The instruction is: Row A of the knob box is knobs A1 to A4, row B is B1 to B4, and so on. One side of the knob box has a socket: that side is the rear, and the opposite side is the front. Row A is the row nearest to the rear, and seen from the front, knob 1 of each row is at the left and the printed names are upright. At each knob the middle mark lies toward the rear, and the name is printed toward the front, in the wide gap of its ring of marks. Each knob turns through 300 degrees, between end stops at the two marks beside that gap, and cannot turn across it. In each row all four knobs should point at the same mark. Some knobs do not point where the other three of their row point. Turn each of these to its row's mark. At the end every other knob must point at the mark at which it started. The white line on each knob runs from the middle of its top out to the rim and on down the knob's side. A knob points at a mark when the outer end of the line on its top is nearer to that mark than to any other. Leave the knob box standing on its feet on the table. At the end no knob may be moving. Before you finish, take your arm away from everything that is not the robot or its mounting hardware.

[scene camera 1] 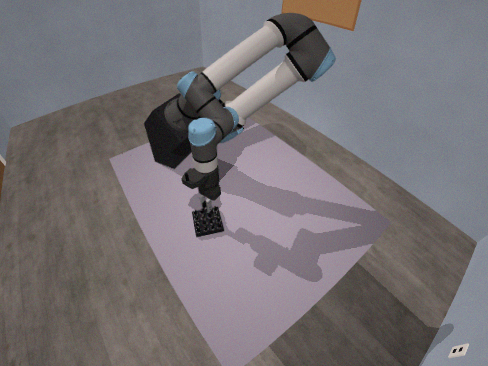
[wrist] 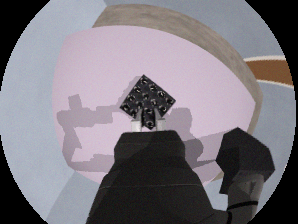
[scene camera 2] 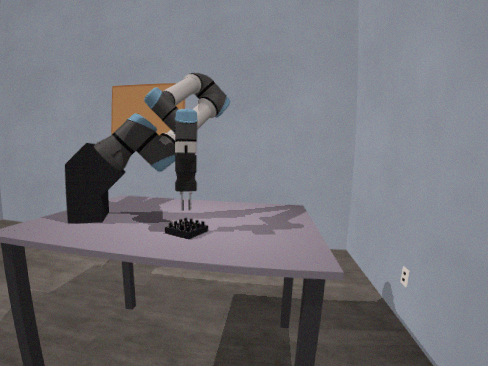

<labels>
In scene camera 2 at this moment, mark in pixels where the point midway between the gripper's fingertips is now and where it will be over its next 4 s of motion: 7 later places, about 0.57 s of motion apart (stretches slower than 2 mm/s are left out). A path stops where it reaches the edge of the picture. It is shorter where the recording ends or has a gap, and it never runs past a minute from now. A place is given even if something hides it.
My gripper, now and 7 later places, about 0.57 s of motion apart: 186,209; 185,207; 185,206; 186,207; 186,213; 186,217; 186,219; 186,222
</labels>
